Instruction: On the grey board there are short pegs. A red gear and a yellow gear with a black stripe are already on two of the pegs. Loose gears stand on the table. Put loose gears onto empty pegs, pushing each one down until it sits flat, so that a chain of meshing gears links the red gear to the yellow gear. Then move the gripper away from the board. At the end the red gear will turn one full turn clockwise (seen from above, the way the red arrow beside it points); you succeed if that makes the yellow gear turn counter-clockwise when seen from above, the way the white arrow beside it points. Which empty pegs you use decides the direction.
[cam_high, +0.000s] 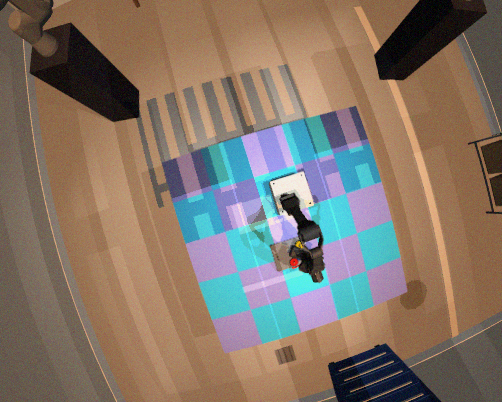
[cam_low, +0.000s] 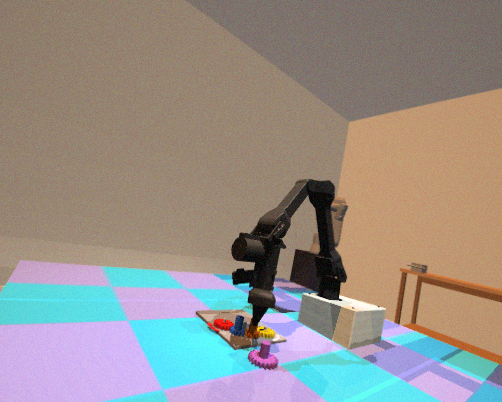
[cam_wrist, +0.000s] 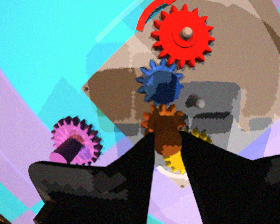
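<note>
My gripper tip is 10 mm above the orange gear. The rest, counted from my gripper tip: red gear 60 mm ahead, 50 mm to the right, 20 mm below; blue gear 40 mm ahead, 10 mm to the right, 10 mm below; yellow gear 40 mm behind, 10 mm to the right, 20 mm below.
</note>
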